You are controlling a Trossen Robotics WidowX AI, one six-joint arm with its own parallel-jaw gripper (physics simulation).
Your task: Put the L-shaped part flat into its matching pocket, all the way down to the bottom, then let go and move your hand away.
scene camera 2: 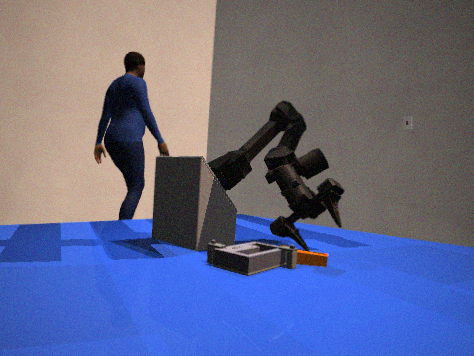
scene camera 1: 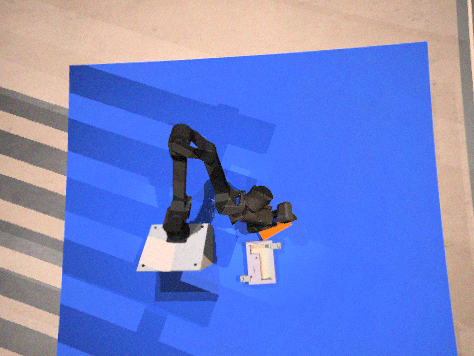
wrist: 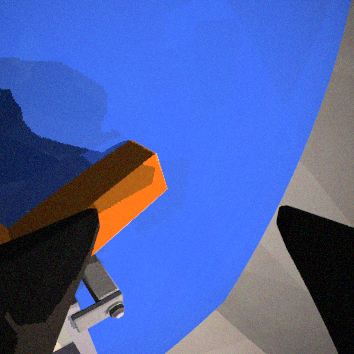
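The orange L-shaped part lies on the blue mat, outside the pocket, just beyond one end of the pale fixture. The arm covers some of it in scene camera 1. The fixture's L-shaped pocket is empty. My gripper is wide open and tilted above the part, with nothing between its fingers. In the wrist view the left finger hides some of the part, while the right finger is well off to its right.
The fixture has small corner brackets; one bracket shows close to the part in the wrist view. The arm's wedge-shaped base stands beside the fixture on the blue mat. A person in blue stands behind the base.
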